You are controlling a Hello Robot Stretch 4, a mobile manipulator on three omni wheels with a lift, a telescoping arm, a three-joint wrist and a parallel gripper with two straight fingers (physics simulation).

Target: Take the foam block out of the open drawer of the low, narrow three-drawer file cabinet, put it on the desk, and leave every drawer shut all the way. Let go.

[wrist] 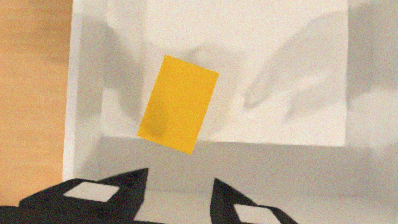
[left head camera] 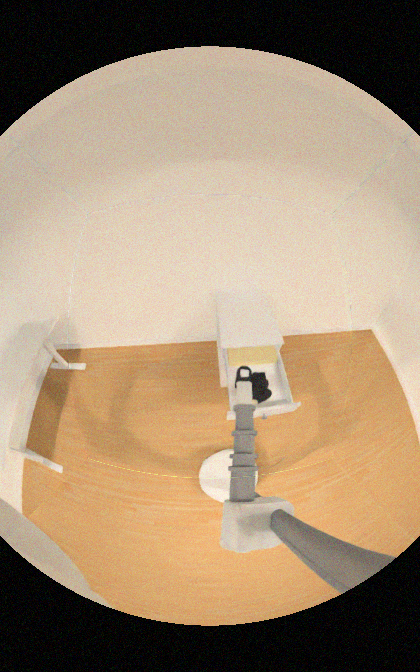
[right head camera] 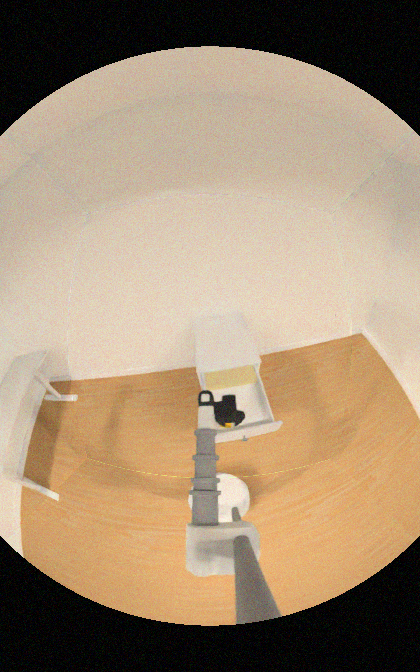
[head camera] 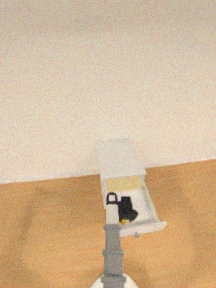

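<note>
The yellow-orange foam block (head camera: 123,221) (right head camera: 229,425) (wrist: 178,105) lies turned at an angle on the floor of the open drawer (head camera: 150,228) (left head camera: 282,407) (right head camera: 265,429) (wrist: 74,90), near its front wall. The drawer sticks out of the white file cabinet (head camera: 121,157) (left head camera: 250,320) (right head camera: 227,345). My gripper (wrist: 179,189) is open and empty, pointing down over the drawer's front part. In the wrist view the block is just above the gap between the fingertips, apart from them. The fingertips are hidden in the head views. The lower drawers' fronts are hidden.
A white panel with feet, likely the desk (left head camera: 22,400) (right head camera: 20,410), stands at the far left. A pale yellow strip (head camera: 124,183) (left head camera: 252,355) (right head camera: 230,376) shows at the drawer's back. The cabinet stands near the wall. My arm (left head camera: 244,440) (right head camera: 205,470) reaches over the drawer front.
</note>
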